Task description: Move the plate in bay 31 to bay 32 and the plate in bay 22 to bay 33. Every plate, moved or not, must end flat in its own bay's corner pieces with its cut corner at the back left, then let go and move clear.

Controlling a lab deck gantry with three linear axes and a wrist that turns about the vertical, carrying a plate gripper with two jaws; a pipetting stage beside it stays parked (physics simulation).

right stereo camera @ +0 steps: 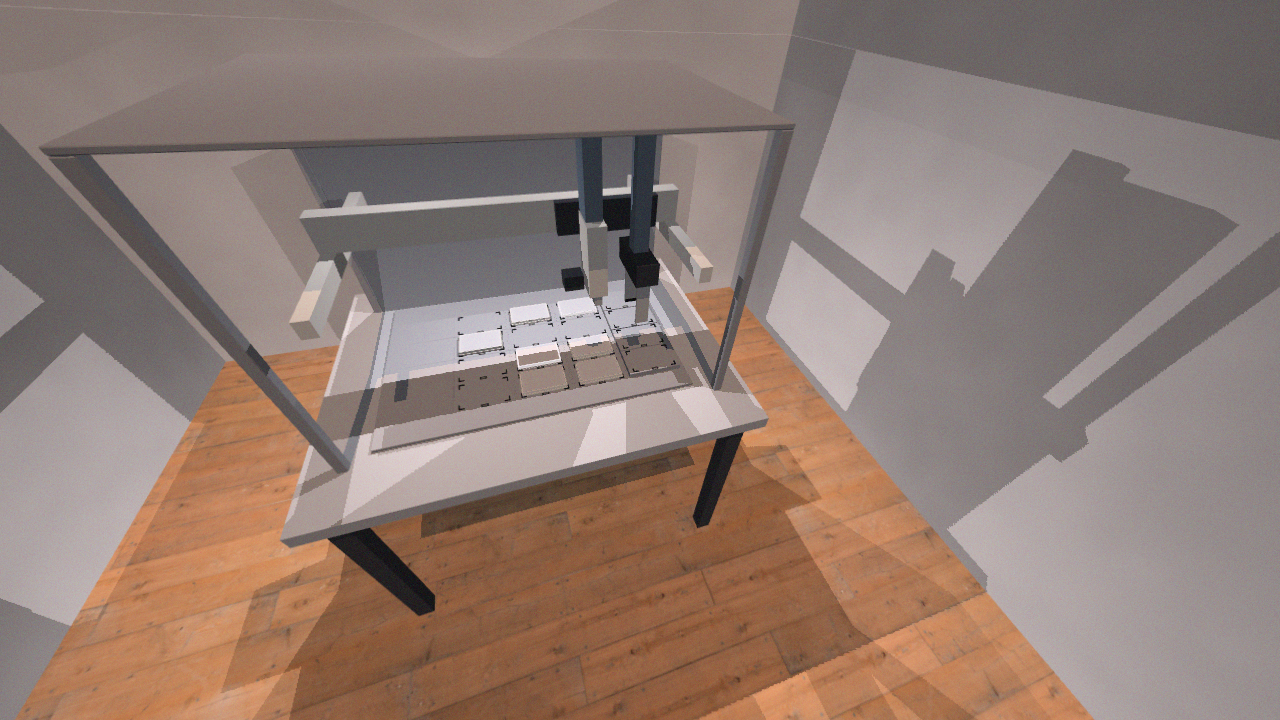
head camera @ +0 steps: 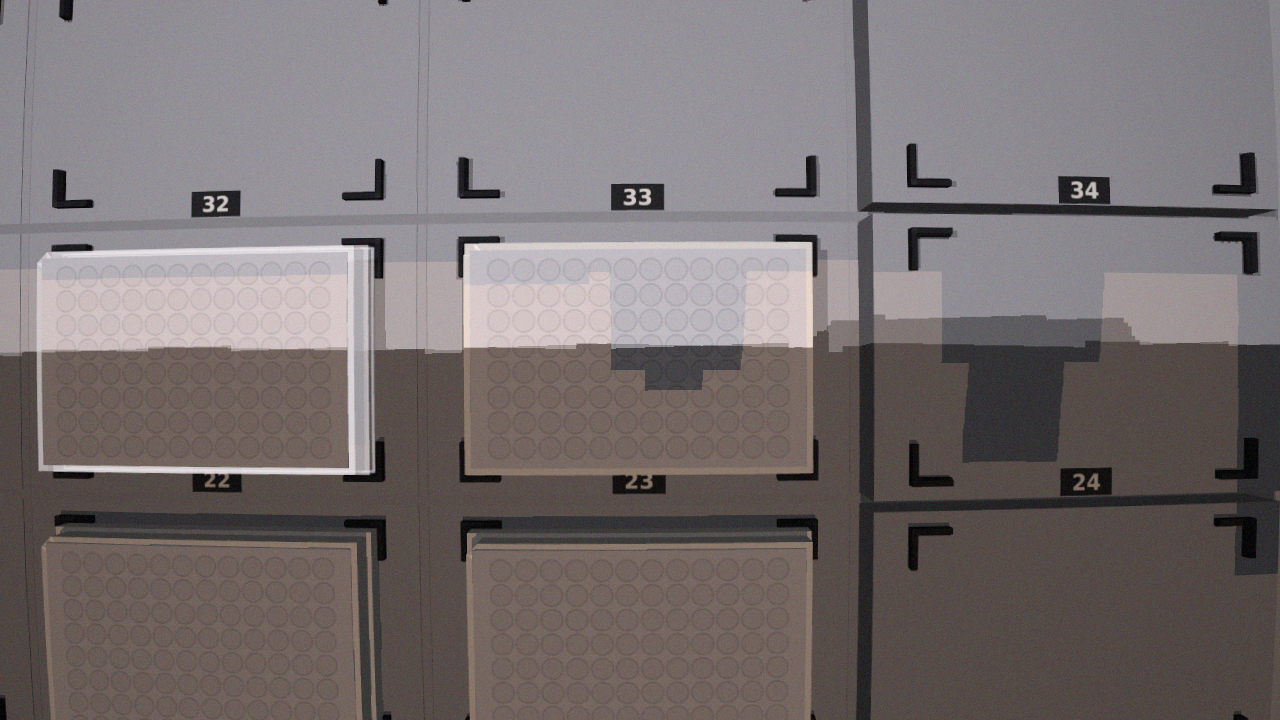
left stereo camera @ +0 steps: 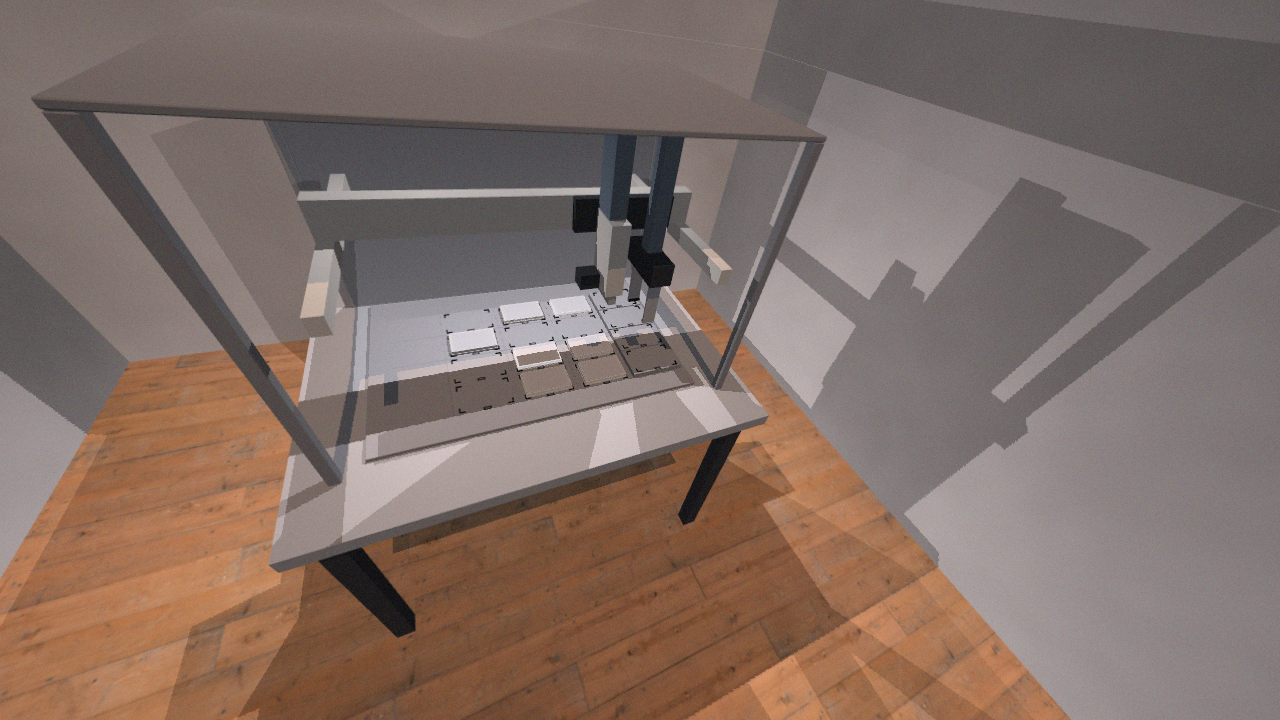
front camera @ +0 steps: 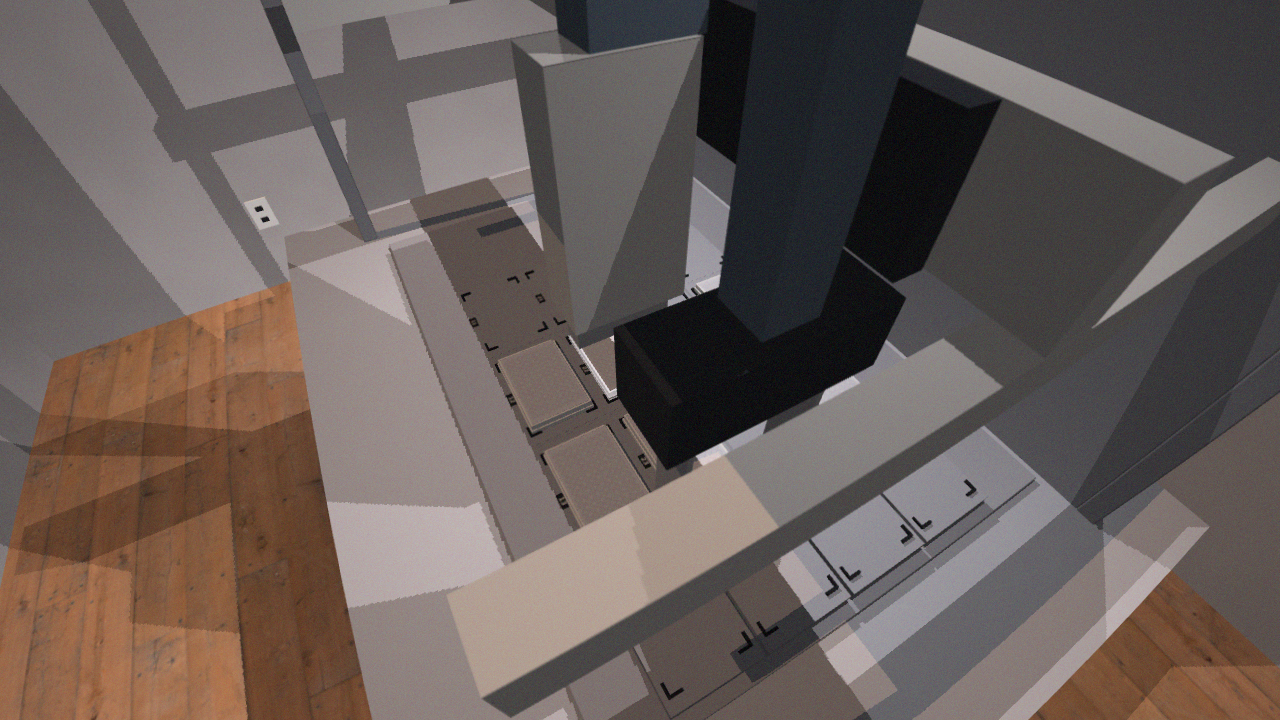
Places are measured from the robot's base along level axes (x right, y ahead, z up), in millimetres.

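Pixels of known places: gripper, fingertip midpoint: (right stereo camera: pixel 635 310) (left stereo camera: pixel 640 310); robot's base, link origin: (right stereo camera: pixel 460 409) (left stereo camera: pixel 460 412) (front camera: pixel 463 296).
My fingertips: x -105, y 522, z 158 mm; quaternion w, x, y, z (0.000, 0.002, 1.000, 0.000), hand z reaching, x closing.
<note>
For each thing: its top centre in the pictures, then the offset to it from my fingertips. "spot": a spot on its surface instead.
- bay 31 plate, top centre: (left stereo camera: pixel 472 339) (right stereo camera: pixel 480 340) dy -458, dx -152, dz -143 mm
- bay 22 plate, top centre: (head camera: pixel 189 361) (front camera: pixel 615 350) (left stereo camera: pixel 537 353) (right stereo camera: pixel 537 353) dy -294, dx -45, dz -143 mm
- Bay 32, surface spot: (head camera: pixel 214 107) spot: dy -295, dx -144, dz -157 mm
- bay 33, surface spot: (head camera: pixel 635 98) spot: dy -131, dx -144, dz -158 mm
- bay 23 plate, top centre: (head camera: pixel 638 358) (front camera: pixel 678 438) (left stereo camera: pixel 590 344) (right stereo camera: pixel 590 344) dy -130, dx -45, dz -143 mm
The bay 31 plate (left stereo camera: pixel 472 341) (right stereo camera: pixel 480 342) is white and lies flat at the left of the plate group; it does not show in the head view. The bay 22 plate (head camera: pixel 196 376) (left stereo camera: pixel 537 357) (right stereo camera: pixel 537 358) lies flat in its corner pieces, its cut corner at the back left. Bay 32 (head camera: pixel 214 107) and bay 33 (head camera: pixel 635 98) hold no plate in their visible parts. My gripper (left stereo camera: pixel 641 309) (right stereo camera: pixel 636 309) is open and empty, jaws pointing down, above the right-hand bays, right of both plates. In the front view its black body hides most of the jaws.
The bay 23 plate (head camera: pixel 638 402) sits right of bay 22. Two more plates (head camera: pixel 196 626) (head camera: pixel 640 626) lie in front. Two plates (left stereo camera: pixel 521 311) (left stereo camera: pixel 570 307) lie in the back row. The pale pipetting stage (front camera: pixel 617 179) (left stereo camera: pixel 612 259) (right stereo camera: pixel 592 259) hangs left of my gripper.
</note>
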